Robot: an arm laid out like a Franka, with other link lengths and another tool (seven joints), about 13 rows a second.
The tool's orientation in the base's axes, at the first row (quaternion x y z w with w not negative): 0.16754, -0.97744, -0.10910, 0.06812
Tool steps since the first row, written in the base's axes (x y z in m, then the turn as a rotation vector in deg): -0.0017, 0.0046, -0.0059, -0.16, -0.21, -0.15; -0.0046, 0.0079, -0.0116, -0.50, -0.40, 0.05; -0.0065, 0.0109, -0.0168, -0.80, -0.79, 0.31; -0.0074, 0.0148, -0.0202, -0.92, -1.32, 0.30; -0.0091, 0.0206, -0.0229, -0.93, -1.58, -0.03
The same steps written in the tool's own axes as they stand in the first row. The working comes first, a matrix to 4 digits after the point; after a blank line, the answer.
The tool's axes in the first row as the columns of a matrix, in the base's axes (used below as rounded here):
-0.9346, -0.3127, -0.1697
-0.3424, 0.9201, 0.1905
0.0966, 0.2361, -0.9669

-0.0006, 0.0034, 0.0069, 0.21, -0.18, 0.13; 0.0005, 0.0060, 0.0135, 0.61, -0.20, -0.04; 0.0007, 0.0081, 0.0194, 1.05, -0.40, -0.31; -0.0001, 0.0112, 0.0236, 1.34, -0.86, -0.39; -0.0008, 0.0164, 0.0276, 1.41, -1.17, -0.11
